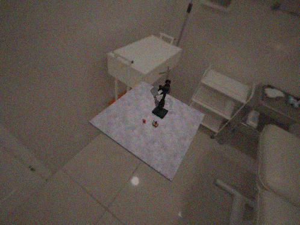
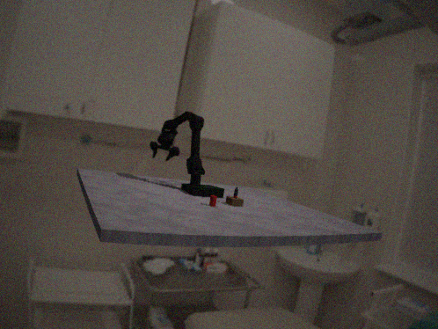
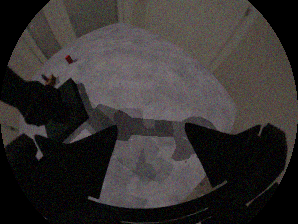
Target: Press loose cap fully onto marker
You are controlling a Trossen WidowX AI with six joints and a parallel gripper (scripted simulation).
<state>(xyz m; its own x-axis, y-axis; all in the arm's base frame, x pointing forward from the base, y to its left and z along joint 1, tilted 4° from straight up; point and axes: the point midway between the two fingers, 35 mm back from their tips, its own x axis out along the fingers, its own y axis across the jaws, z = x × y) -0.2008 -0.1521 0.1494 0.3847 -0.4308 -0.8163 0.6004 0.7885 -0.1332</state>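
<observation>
The red cap lies 56 cm ahead of my gripper tip, 11 cm to the left of it and 12 cm below it. The rest, counted from my gripper tip: brown holder block 49 cm ahead, 27 cm to the left, 12 cm below.
</observation>
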